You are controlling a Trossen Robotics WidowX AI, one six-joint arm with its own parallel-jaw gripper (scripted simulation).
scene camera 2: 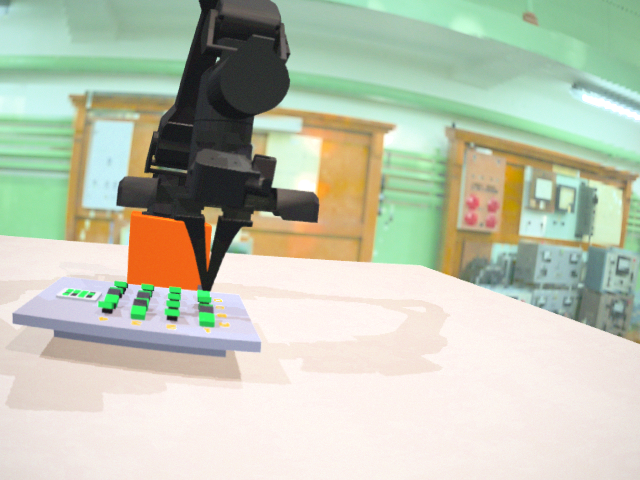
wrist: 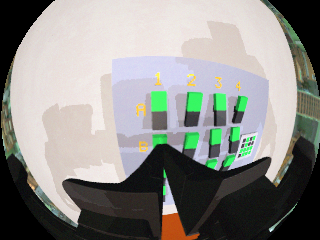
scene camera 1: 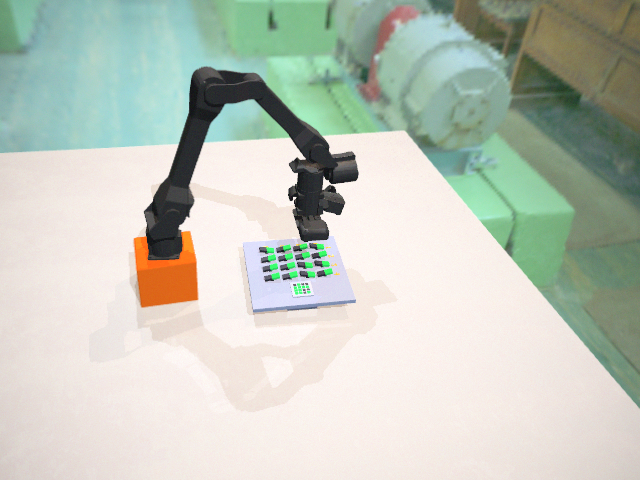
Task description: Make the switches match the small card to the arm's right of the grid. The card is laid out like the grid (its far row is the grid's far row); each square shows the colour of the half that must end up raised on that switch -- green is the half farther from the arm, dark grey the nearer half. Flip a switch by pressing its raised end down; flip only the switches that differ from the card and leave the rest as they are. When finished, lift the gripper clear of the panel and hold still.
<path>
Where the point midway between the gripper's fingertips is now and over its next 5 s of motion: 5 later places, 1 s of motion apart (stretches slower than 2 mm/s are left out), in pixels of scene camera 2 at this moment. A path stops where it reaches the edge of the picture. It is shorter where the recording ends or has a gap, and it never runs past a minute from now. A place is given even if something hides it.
My gripper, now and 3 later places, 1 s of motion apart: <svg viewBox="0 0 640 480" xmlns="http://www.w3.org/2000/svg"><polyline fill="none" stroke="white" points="206,290 205,303 205,306 164,225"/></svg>
</path>
